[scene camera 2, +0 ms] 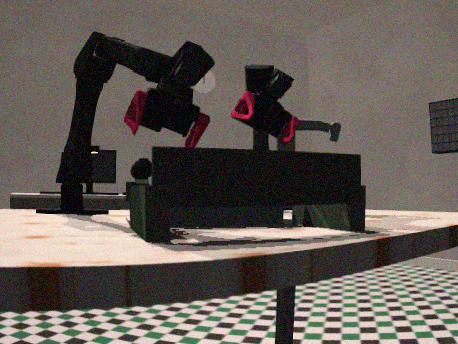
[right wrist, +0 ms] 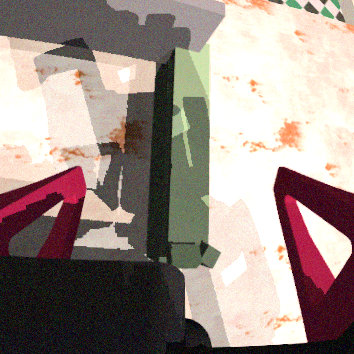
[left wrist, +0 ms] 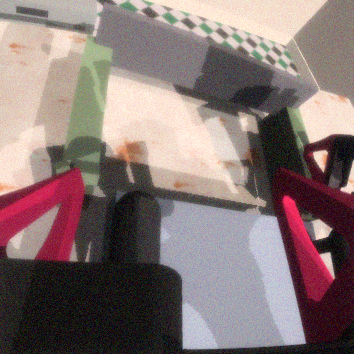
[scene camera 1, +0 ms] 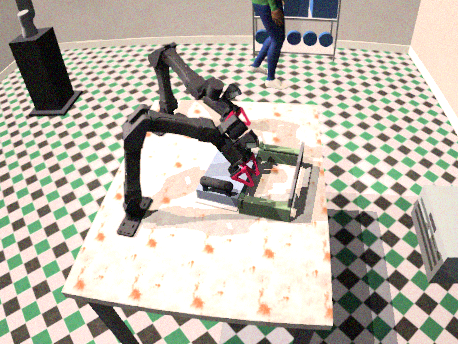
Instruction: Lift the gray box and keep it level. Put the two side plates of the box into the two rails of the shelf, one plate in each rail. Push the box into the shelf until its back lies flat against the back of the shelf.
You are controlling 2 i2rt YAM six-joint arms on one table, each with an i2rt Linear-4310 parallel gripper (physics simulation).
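Frame: origin at the left arm's base, x ahead, y left, z up, level; centimetres.
Seen in the pictures: left gripper, fingertip midpoint: (scene camera 2: 271, 128) (left wrist: 177, 178); right gripper, fingertip midpoint: (scene camera 2: 162, 142) (right wrist: 179, 176) (left wrist: 339, 150) (scene camera 1: 255, 180); right arm's base, origin of the base link: (scene camera 2: 72, 213) (scene camera 1: 134, 216).
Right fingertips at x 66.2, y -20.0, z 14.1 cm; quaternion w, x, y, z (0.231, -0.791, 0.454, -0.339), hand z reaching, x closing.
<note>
A point is followed by its place in that frame.
The gray box (scene camera 1: 220, 177) @(x 49.1, y -19.6, z 5.6 cm) lies at the open end of the green shelf (scene camera 1: 275, 181), with a black handle (scene camera 1: 216, 184) @(x 54.2, y -27.7, z 11.5 cm) on its near side. The shelf's two green rails (scene camera 1: 264, 207) @(x 72.1, y -23.0, z 6.1 cm) run to a gray back plate (scene camera 1: 297, 174) @(x 75.9, y -6.7, z 11.8 cm). My left gripper (scene camera 1: 238, 116) is open and empty, above the box's far side. In the left wrist view the far handle (left wrist: 135, 225) @(x 48.3, y -1.2, z 12.1 cm) and the box top (left wrist: 228, 274) @(x 49.9, y -13.2, z 5.6 cm) lie below its fingers (left wrist: 175, 225). My right gripper (scene camera 1: 246, 172) is open and empty, above the near rail's end. The right wrist view shows that rail (right wrist: 187, 158) @(x 69.9, y -21.8, z 7.2 cm) between its fingers (right wrist: 179, 211) @(x 66.2, y -20.0, z 14.1 cm).
The shelf stands near the table's right edge (scene camera 1: 324, 205) @(x 88.0, y -4.5, z 0.0 cm). Both arm bases stand at the table's left side (scene camera 1: 133, 211) @(x 33.9, y -52.5, z 6.1 cm). In scene camera 2 the shelf's back (scene camera 2: 255, 177) @(x 75.5, y -5.8, z 8.3 cm) hides the box; both grippers (scene camera 2: 166, 119) (scene camera 2: 265, 119) @(x 48.9, y -1.1, z 19.0 cm) hover above it.
</note>
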